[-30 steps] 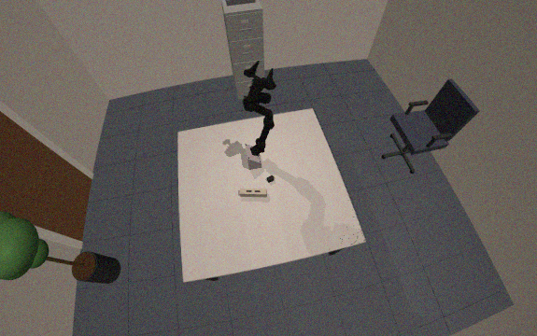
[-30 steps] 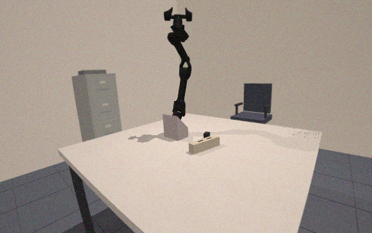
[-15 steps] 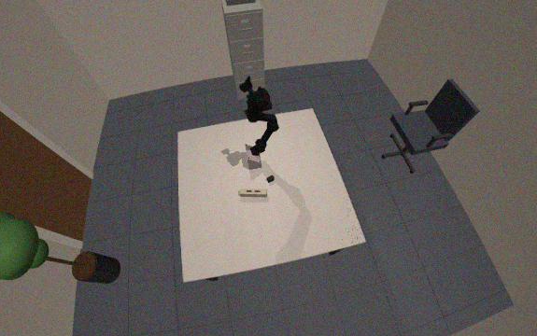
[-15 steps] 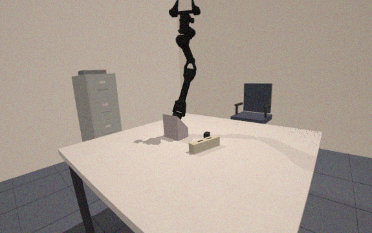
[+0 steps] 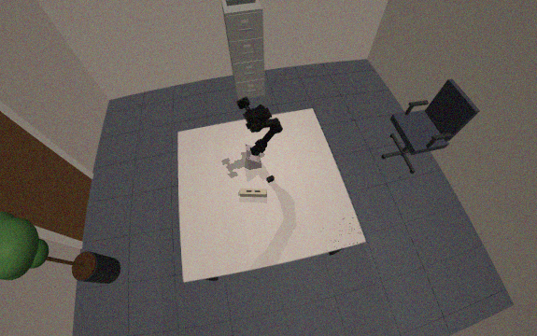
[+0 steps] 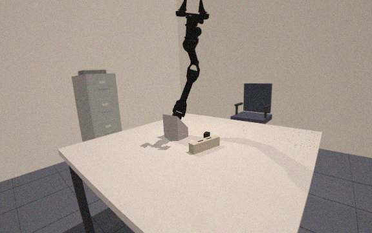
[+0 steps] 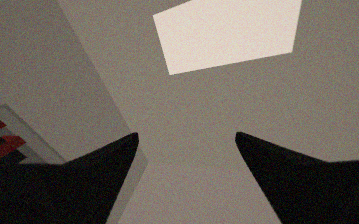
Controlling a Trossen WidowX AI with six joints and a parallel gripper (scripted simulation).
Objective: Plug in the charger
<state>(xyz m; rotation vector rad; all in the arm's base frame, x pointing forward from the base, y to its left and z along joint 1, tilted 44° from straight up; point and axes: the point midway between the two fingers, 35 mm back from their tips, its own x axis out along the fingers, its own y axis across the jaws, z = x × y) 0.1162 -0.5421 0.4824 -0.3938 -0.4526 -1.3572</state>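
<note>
Now: the two-prong charger 14 cm to the left of my gripper tip and 82 cm below it.
</note>
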